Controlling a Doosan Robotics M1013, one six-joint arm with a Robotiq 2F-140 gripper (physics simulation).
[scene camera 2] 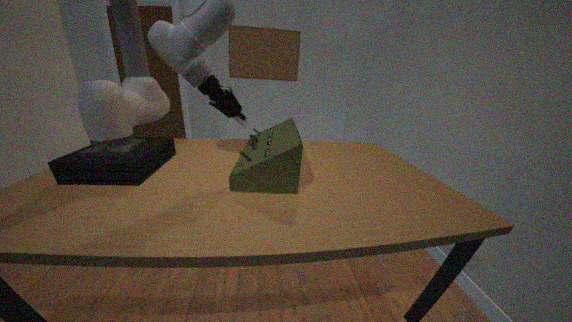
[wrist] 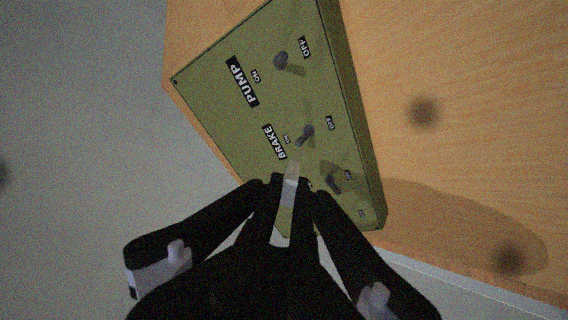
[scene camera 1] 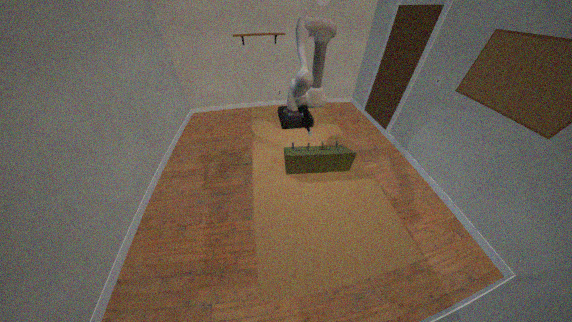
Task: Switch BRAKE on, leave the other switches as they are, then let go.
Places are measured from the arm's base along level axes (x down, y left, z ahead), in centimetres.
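Where they show: gripper, between the fingertips: (scene camera 2: 248, 126) (wrist: 292, 170) (scene camera 1: 310, 136); arm's base, origin of its link: (scene camera 2: 116, 148) (scene camera 1: 294, 112).
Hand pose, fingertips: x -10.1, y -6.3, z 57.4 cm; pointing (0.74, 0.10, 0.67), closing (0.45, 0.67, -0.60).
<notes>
Things, the pixels of their top centre, and the offset from my fingertips. Level surfaces: height alone.
- BRAKE lever, centre of its top: (wrist: 296, 144) dx +4.8, dy -1.9, dz +1.8 cm
- PUMP lever, centre of its top: (wrist: 272, 62) dx +6.1, dy -13.3, dz -2.0 cm
- wooden table, height of its surface: dx +19.3 cm
The green switch box (scene camera 1: 320, 161) (scene camera 2: 274, 172) (wrist: 225, 100) has a sloped, labelled face. In the wrist view the BRAKE lever (wrist: 304, 135) leans from its base toward the ON label's side, away from OFF. The PUMP lever (wrist: 281, 60) stands beyond it, between its ON and OFF labels. Another lever (wrist: 333, 182) on the near side of BRAKE leans toward its OFF label's side; its name label is hidden by the fingers. My gripper (scene camera 1: 309, 132) (scene camera 2: 242, 121) (wrist: 292, 170) is shut and empty. Its pale fingertips are above the box face, apart from the levers.
The box stands on the wooden table (scene camera 1: 320, 225) (scene camera 2: 375, 200). The arm's black base block (scene camera 2: 112, 160) stands at the left in scene camera 2. A wall shelf (scene camera 1: 259, 34), a door (scene camera 1: 406, 65) and a brown wall board (scene camera 1: 525, 80) (scene camera 2: 264, 53) are farther back.
</notes>
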